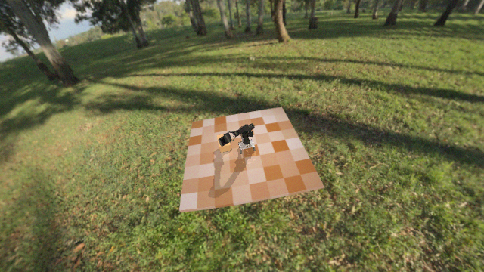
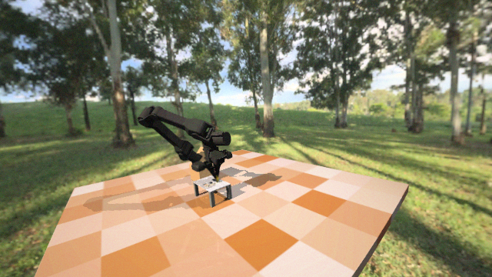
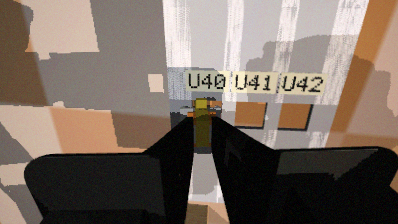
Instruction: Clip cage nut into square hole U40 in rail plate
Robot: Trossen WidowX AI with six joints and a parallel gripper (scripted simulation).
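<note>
My gripper tip is now 10 mm above the cage nut.
</note>
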